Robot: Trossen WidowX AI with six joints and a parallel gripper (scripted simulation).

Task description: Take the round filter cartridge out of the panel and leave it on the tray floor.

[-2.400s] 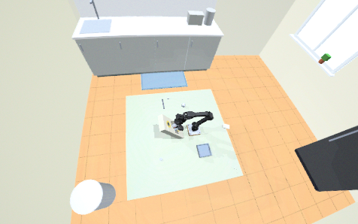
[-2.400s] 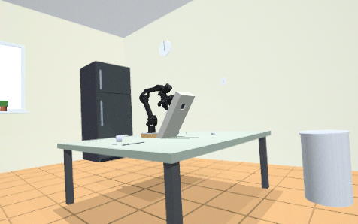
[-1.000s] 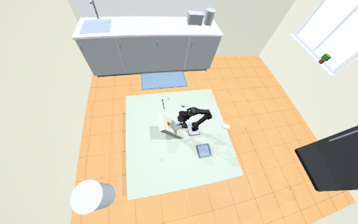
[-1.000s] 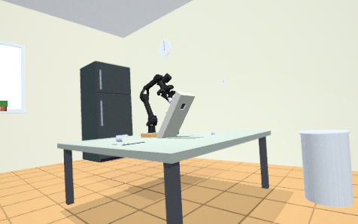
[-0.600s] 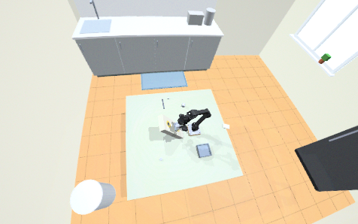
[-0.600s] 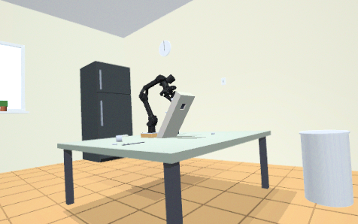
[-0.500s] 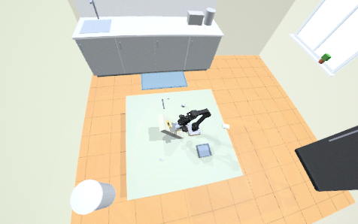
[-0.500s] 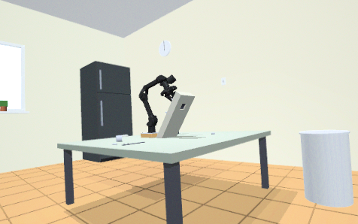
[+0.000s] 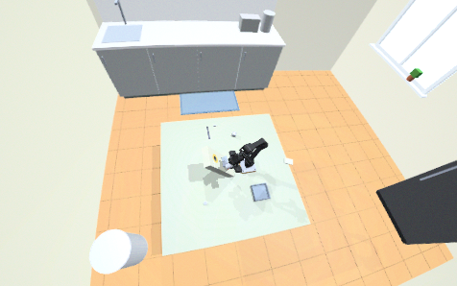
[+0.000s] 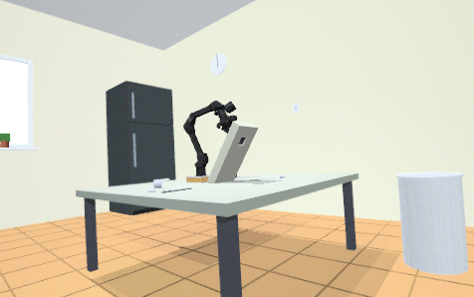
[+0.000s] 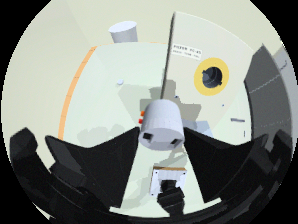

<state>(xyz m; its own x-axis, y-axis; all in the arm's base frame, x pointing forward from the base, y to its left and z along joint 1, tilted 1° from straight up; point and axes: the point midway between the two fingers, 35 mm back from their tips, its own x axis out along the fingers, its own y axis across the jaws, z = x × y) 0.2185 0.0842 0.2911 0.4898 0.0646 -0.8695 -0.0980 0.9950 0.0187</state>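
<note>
The grey-blue tray is 290 mm behind my gripper tip, 190 mm to the left of it and 290 mm below it. Round my gripper tip: white block 700 mm behind, 70 mm to the right, 290 mm below; round filter cartridge right at my gripper tip.
</note>
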